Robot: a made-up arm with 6 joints.
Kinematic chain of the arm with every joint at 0, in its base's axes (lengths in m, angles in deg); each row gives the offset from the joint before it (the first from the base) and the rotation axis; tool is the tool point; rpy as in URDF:
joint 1: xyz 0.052 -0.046 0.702 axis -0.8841 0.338 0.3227
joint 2: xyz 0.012 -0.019 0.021 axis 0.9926 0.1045 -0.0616
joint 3: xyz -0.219 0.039 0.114 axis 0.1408 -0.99 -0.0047
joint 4: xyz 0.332 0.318 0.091 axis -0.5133 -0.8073 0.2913
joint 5: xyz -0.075 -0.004 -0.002 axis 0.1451 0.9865 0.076
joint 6: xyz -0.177 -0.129 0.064 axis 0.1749 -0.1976 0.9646
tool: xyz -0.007 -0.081 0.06 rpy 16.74 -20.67 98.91
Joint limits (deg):
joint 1: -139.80..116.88
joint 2: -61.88..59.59
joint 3: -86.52..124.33
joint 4: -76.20..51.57
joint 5: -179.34..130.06
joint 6: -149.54..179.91
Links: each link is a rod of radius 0.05 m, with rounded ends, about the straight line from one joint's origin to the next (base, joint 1, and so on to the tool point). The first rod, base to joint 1, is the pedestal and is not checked.
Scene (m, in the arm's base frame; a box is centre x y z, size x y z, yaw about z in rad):
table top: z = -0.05
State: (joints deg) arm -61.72 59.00 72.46 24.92 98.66 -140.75
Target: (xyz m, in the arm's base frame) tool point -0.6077 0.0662 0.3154
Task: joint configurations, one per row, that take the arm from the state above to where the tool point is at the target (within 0.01 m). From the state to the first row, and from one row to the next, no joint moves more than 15 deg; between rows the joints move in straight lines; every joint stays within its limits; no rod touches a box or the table.
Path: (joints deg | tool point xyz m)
1: -73.70 59.15 78.68 24.25 97.17 -139.38 | -0.5764 -0.3966 0.4622
2: -85.67 59.30 84.90 23.58 95.69 -138.02 | -0.6079 -0.2525 0.3736
3: -97.65 59.44 91.13 22.91 94.20 -136.65 | -0.6173 -0.0936 0.3237
4: -109.62 59.59 97.35 22.24 92.71 -135.28 | -0.6077 0.0662 0.3154

